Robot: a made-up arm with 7 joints. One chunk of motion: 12 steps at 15 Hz.
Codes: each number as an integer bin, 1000 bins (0 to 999) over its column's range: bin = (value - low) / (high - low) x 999, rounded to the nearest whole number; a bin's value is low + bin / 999 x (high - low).
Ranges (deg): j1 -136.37..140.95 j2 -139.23..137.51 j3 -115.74..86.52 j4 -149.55..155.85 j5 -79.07..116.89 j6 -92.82..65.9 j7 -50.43..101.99
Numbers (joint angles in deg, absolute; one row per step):
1: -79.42 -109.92 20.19 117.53 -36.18 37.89 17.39
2: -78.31 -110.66 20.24 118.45 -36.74 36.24 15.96
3: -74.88 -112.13 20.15 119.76 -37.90 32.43 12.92
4: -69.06 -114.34 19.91 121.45 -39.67 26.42 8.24
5: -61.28 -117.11 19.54 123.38 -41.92 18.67 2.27
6: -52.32 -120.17 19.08 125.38 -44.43 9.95 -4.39
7: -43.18 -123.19 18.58 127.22 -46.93 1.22 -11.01
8: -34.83 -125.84 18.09 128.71 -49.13 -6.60 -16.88
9: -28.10 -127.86 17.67 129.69 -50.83 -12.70 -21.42
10: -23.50 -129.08 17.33 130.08 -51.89 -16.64 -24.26
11: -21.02 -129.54 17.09 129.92 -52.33 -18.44 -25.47
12: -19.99 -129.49 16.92 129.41 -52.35 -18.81 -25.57
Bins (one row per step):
1: 205 106 671 874 219 823 445
2: 209 103 672 877 216 812 435
3: 222 98 671 881 210 788 415
4: 242 90 670 886 201 751 385
5: 270 80 668 893 189 702 345
6: 303 69 666 899 177 647 302
7: 336 58 663 905 164 592 258
8: 366 48 661 910 153 543 220
9: 390 41 659 913 144 504 190
10: 407 37 657 915 139 479 172
11: 416 35 656 914 136 468 164
12: 419 35 655 913 136 466 163

